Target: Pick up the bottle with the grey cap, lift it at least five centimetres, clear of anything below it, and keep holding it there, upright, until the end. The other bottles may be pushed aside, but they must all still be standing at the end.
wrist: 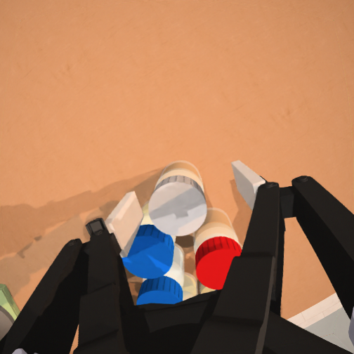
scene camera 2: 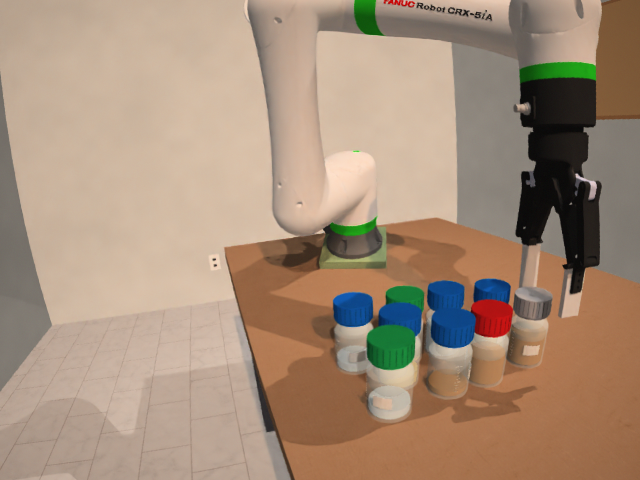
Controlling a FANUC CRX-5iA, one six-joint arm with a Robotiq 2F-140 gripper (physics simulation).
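Frame: origin at the arm's base, x right, y ahead, z up, level; millimetres.
Where they show: gripper, between the fingertips: (scene camera 2: 546,300); arm's base, origin of its link: (scene camera 2: 354,243).
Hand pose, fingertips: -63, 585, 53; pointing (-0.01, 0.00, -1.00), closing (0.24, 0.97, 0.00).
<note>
Each offset is from my fingertips to the top centre of the thing, as dx, dy, dz. Level surfaces: height alone.
The grey-capped bottle @(+11, -15, +6) (scene camera 2: 527,338) (wrist: 177,207) stands upright on the table at the right end of the bottle group. It has brownish contents and a pale label. My gripper (scene camera 2: 549,297) (wrist: 185,190) is open and empty, pointing down with its fingertips around cap height. In the wrist view the grey cap shows between the two pale finger pads, and the left pad overlaps the edge of a blue cap (wrist: 150,252). In the scene view one pad is partly hidden behind the grey cap, and the other is to the right of it.
The red-capped bottle @(+93, -11, +6) (scene camera 2: 488,356) (wrist: 217,262) stands close beside the grey-capped one. Several blue-capped bottles and two green-capped bottles, one in front (scene camera 2: 390,372) and one behind (scene camera 2: 404,299), stand upright on the table @(dz -99) (scene camera 2: 330,444). The robot base is at the back.
</note>
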